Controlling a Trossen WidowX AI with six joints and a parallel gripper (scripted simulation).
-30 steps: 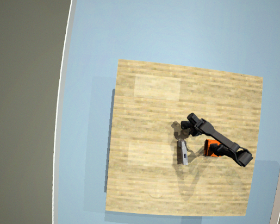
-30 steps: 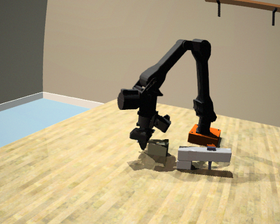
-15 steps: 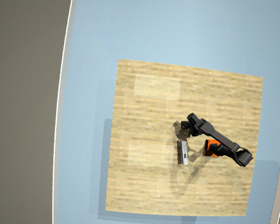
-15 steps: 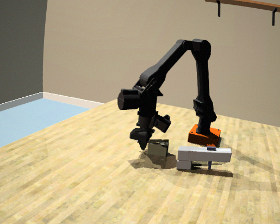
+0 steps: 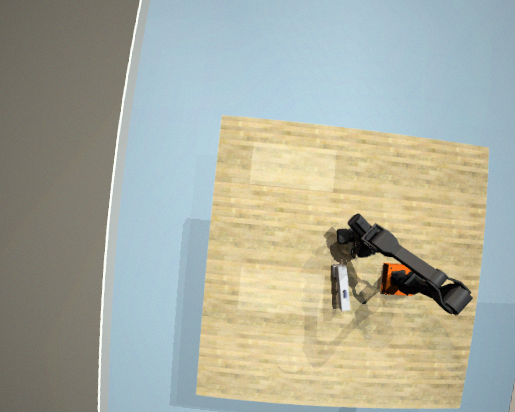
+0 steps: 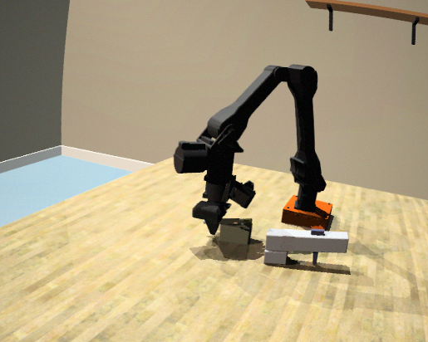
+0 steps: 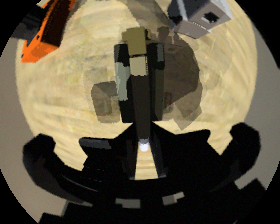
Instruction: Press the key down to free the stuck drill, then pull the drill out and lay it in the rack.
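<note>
The drill lies 4 cm to the left of my gripper tip and 4 cm above it. Round my gripper tip: housing: 22 cm to the left, 7 cm ahead, 4 cm above; then grey slatted rack: 5 cm to the left, 1 cm above; then thin dark blue key: 25 cm to the left, 7 cm ahead, 5 cm above.
</note>
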